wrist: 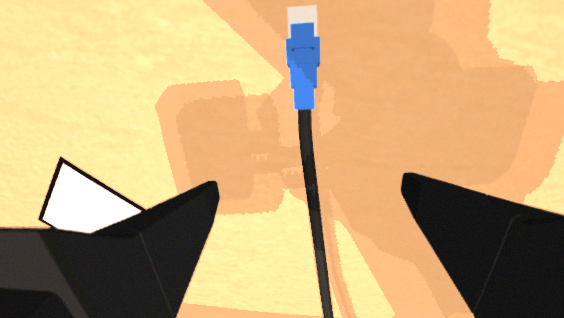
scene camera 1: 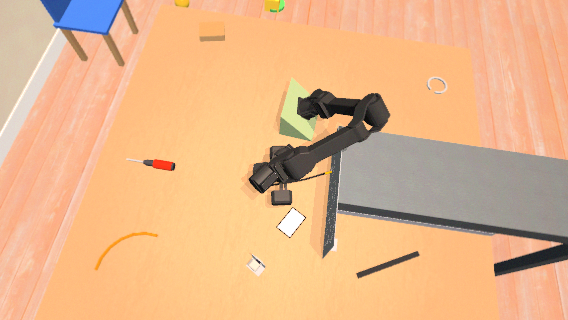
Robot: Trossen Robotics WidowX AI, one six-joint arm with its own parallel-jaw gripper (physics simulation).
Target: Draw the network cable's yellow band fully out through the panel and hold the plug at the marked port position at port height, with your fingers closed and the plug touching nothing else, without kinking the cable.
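Places are measured from the arm's base along level axes (x right, y up, z back), in metres.
Pixels of known places: gripper, fingertip midpoint: (wrist: 309, 185) (scene camera 1: 279, 184); arm's base, link origin: (scene camera 1: 303, 108).
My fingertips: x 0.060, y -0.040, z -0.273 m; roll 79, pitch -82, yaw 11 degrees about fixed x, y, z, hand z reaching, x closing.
Observation:
Ahead of a thing's pixels: the offset from my fingertips to its top centre. "spot": to the spot under its first point. Level surfaces: height alone.
The network cable (scene camera 1: 312, 176) (wrist: 311, 192) is black and runs from the dark panel {dy +0.185, dx -0.159, dz -0.058 m} (scene camera 1: 331, 205) leftward under the arm. Its yellow band {spot: dy +0.026, dx -0.155, dz +0.047 m} (scene camera 1: 328, 172) shows at the panel's left face; whether its whole length is out cannot be told. The blue plug {dy +0.001, dx +0.056, dz -0.008 m} (wrist: 303, 65) with a clear tip is at the cable's free end, beyond the fingertips in the wrist view; the arm hides it in the scene view. My gripper (scene camera 1: 281, 175) (wrist: 309, 185) is open, with the cable passing between the fingertips in the wrist view, touching neither. I cannot tell which mark is the port position.
A white black-edged card {dy -0.015, dx -0.048, dz -0.119 m} (scene camera 1: 291, 222) (wrist: 90, 202) lies near the gripper. A small white box {dy +0.041, dx +0.048, dz -0.263 m} (scene camera 1: 255, 265) lies below it. A green wedge (scene camera 1: 295, 117) stands by the arm's base. A grey raised slab {dy +0.087 m} (scene camera 1: 450, 180) extends right behind the panel. A red screwdriver {dy +0.013, dx +0.429, dz +0.033 m} (scene camera 1: 162, 165) lies left.

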